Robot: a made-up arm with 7 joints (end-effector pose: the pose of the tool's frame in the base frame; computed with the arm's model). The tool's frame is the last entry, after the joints.
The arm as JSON. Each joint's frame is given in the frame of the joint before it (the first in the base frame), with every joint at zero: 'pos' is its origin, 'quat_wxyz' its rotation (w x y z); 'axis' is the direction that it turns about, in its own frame. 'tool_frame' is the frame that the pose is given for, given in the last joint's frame.
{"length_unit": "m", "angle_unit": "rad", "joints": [
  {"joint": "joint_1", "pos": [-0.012, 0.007, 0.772], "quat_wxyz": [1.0, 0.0, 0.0, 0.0], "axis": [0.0, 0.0, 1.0]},
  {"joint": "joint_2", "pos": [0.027, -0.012, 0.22], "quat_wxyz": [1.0, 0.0, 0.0, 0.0], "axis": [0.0, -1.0, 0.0]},
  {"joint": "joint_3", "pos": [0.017, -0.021, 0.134], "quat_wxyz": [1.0, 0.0, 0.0, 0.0], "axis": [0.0, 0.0, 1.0]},
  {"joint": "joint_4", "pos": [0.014, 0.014, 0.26], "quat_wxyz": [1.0, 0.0, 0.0, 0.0], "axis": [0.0, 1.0, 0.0]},
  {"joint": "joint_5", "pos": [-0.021, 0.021, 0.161], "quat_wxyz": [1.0, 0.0, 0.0, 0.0], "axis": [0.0, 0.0, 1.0]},
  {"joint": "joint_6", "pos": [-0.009, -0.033, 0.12], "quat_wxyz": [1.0, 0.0, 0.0, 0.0], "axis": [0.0, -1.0, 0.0]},
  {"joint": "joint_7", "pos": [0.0, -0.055, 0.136], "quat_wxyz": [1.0, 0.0, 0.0, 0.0], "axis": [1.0, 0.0, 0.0]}
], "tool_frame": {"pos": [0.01, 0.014, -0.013], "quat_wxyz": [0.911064, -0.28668, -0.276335, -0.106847]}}
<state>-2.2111 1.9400 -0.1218 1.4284 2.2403 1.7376 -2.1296</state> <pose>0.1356 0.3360 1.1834 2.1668 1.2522 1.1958</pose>
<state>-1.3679 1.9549 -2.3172 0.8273 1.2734 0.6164 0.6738</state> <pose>-0.3316 0.4317 0.5225 -0.3112 2.6498 0.3742</pose>
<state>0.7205 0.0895 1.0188 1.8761 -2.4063 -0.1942 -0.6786</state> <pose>-0.1338 0.3879 1.3721 2.8873 0.8624 0.7192</pose>
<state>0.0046 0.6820 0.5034 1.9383 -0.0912 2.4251 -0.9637</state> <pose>-0.0638 0.0504 1.4905 -1.3746 -2.0280 -0.3760</pose>
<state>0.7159 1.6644 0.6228 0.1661 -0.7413 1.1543 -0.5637</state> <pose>-0.5229 -0.4957 0.8385 0.4432 -2.4022 -1.7219</pose>
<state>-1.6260 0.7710 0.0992 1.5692 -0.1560 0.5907 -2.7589</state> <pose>-0.0595 0.0237 1.6651 -2.0483 1.6701 1.0628</pose>
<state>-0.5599 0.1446 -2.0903 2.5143 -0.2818 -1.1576 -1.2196</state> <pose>-0.1848 -0.0370 1.0763 1.5870 -0.0831 0.3232</pose>
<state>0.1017 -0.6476 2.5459 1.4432 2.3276 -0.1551 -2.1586</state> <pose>-0.0738 0.1046 1.5586 -2.7448 0.5208 -0.8100</pose>
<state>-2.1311 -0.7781 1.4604 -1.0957 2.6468 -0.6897 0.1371</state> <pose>-0.4620 -0.0379 1.4676 -1.5247 -0.9583 1.0189</pose>
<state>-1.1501 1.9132 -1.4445 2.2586 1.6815 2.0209 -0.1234</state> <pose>-0.2476 0.0539 0.8888 -1.8040 1.9426 0.9929</pose>
